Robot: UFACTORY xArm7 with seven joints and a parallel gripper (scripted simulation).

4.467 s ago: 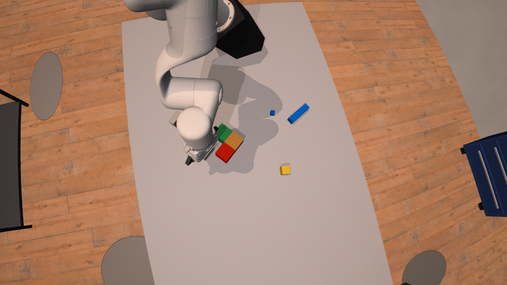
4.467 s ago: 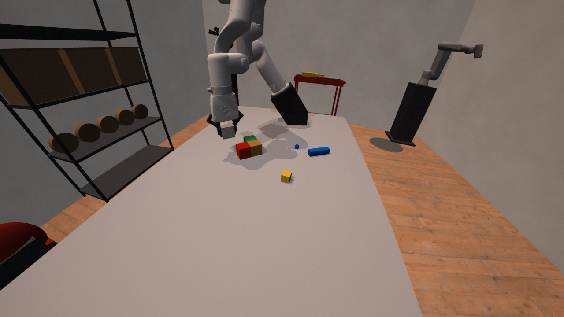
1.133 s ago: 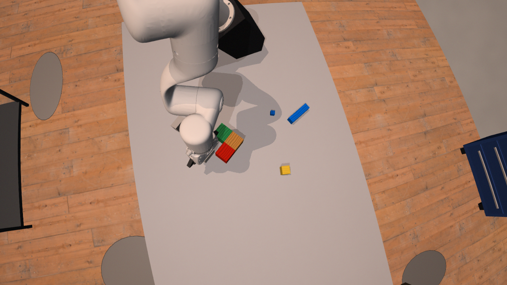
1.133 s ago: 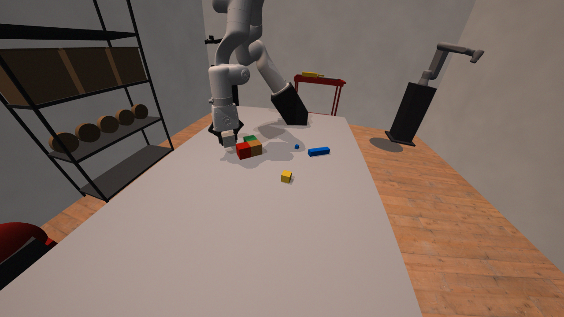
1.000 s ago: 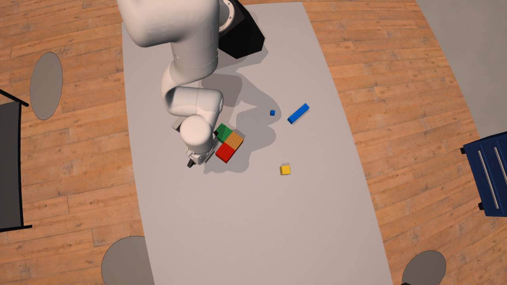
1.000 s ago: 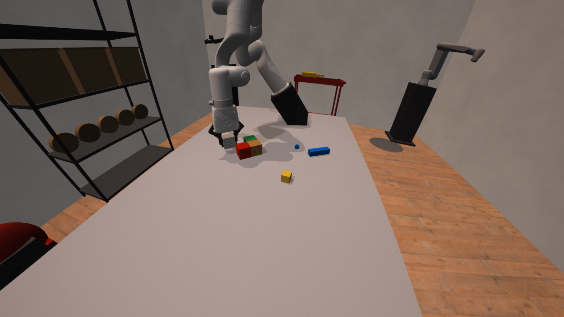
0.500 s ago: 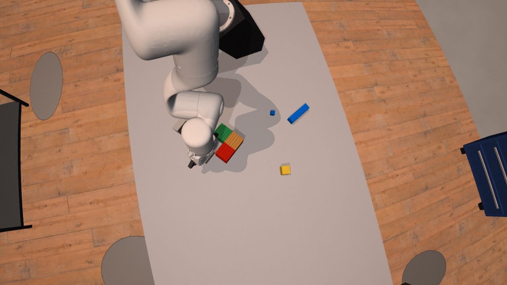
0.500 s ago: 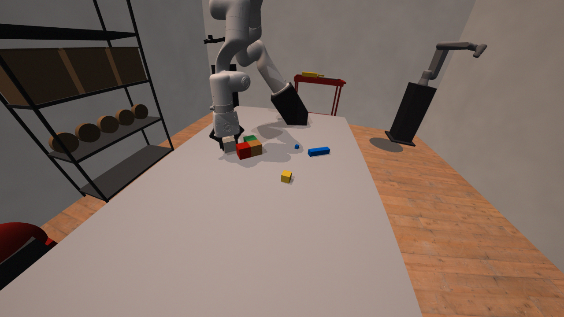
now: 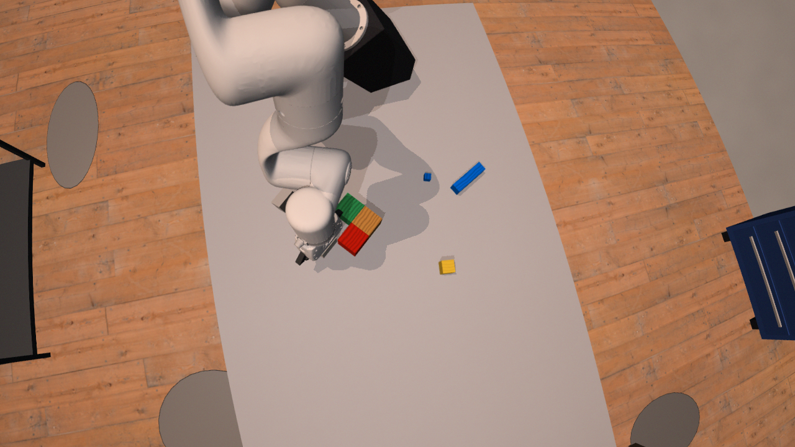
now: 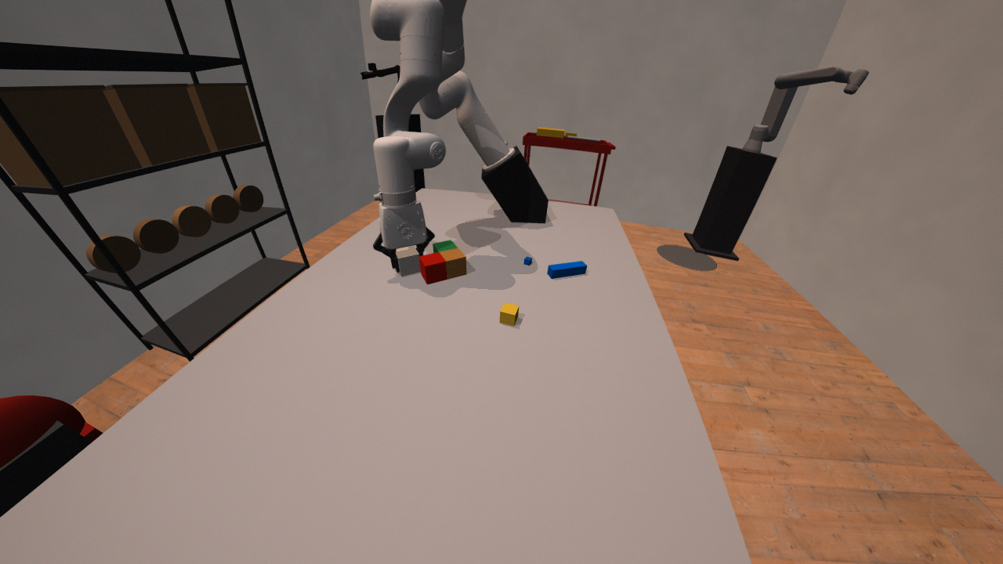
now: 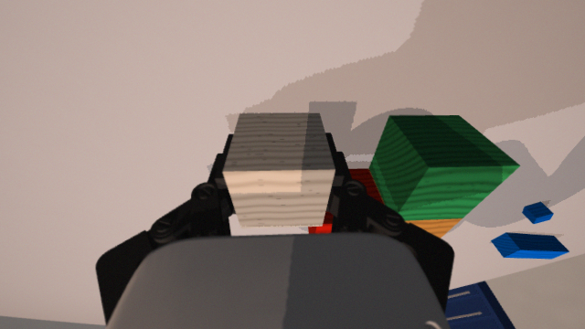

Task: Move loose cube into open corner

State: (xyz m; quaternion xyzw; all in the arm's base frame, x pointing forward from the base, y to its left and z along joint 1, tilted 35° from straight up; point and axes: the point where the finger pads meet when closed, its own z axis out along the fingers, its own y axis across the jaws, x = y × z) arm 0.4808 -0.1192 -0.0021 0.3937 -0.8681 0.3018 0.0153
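Right now the white cube is right at my hand. The rest, counted from my hand: red cube: 7 cm to the left; then orange cube: 11 cm to the left, 3 cm behind; then green cube: 7 cm to the left, 7 cm behind.
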